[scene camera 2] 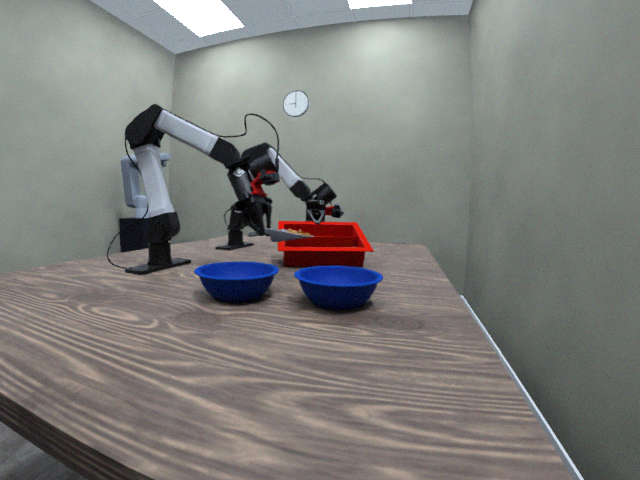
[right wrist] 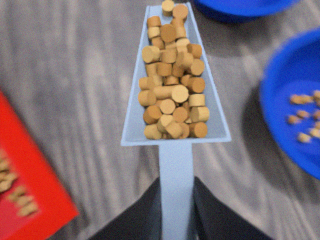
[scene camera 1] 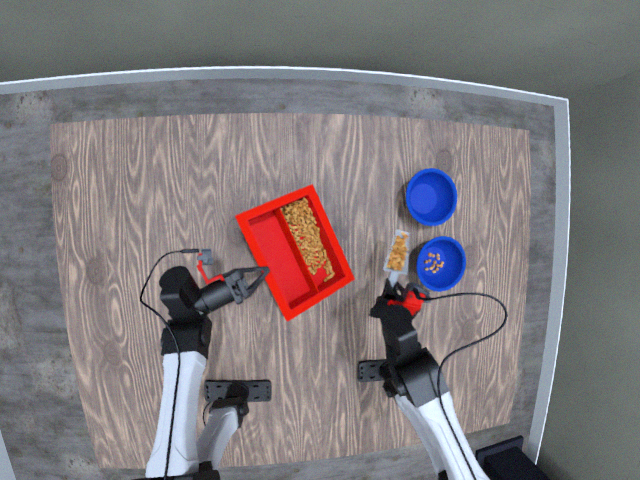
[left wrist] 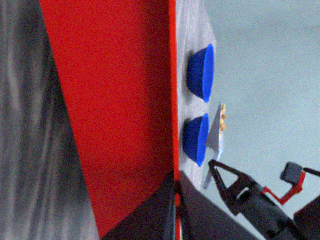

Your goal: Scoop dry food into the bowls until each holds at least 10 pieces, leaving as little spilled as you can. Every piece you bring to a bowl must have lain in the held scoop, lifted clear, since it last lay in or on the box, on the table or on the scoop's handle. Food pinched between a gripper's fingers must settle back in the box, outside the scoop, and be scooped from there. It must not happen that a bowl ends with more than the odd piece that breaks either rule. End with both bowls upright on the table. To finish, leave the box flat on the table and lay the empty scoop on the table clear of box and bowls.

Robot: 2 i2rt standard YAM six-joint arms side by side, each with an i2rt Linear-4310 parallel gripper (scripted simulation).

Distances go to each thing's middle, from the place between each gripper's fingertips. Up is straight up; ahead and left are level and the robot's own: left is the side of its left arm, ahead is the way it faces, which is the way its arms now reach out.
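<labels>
My right gripper [scene camera 2: 265, 235] is 40 mm above the red box [scene camera 1: 295, 290], and it's 100 mm short of the box and 230 mm to the right of it.
With my left hand [scene camera 1: 268, 268], it's 5 cm above the red box, 8 cm to the left of it and 3 cm short of it. Going by its middle, the box is nearer to my left hand than to my right gripper.
</labels>
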